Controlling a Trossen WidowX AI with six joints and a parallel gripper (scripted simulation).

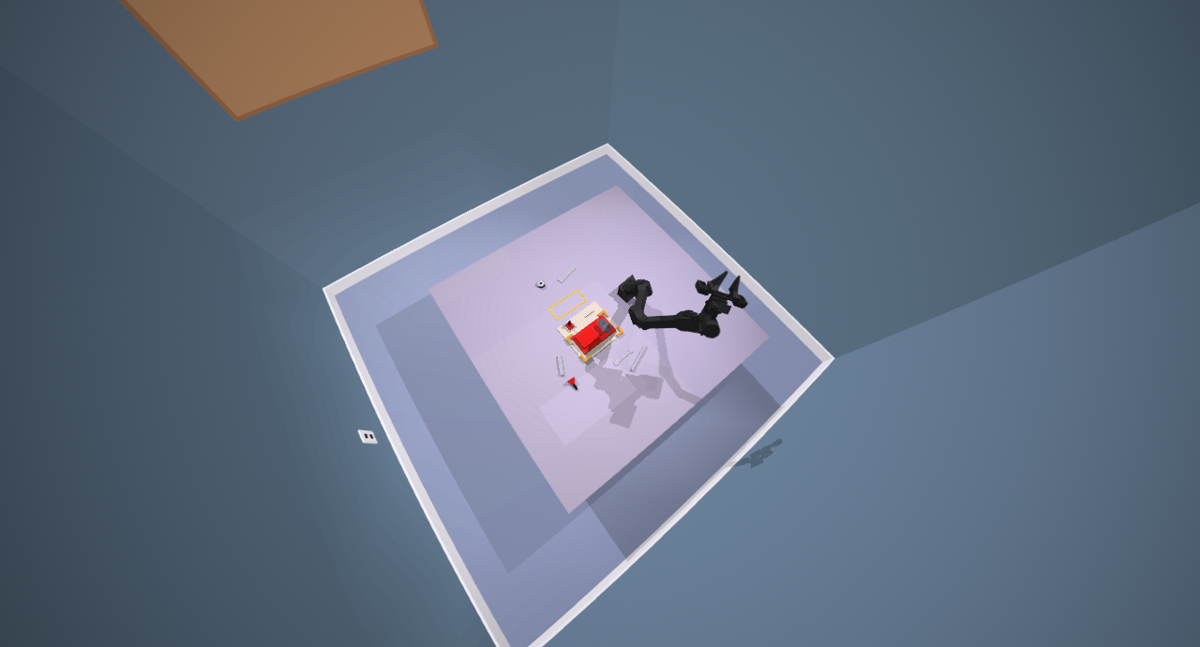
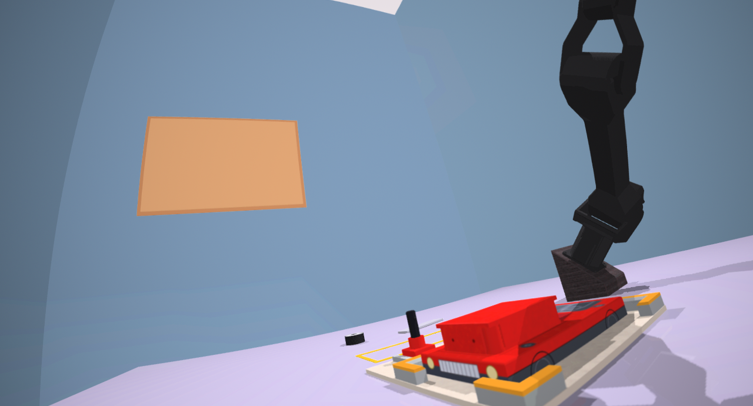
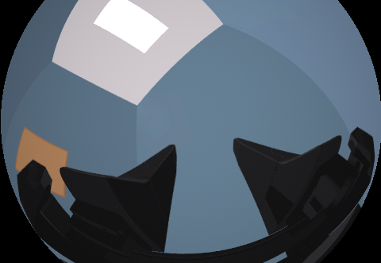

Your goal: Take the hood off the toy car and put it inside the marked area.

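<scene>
Right now my gripper tip is 580 mm above the hood, 360 mm short of it and 320 mm to the left of it. Also, from my gripper tip: grey engine block 590 mm below, 370 mm ahead, 320 mm to the right; thin grey bar 680 mm to the right, 610 mm below, 180 mm ahead; black wheel 720 mm to the right, 610 mm below, 330 mm ahead.
</scene>
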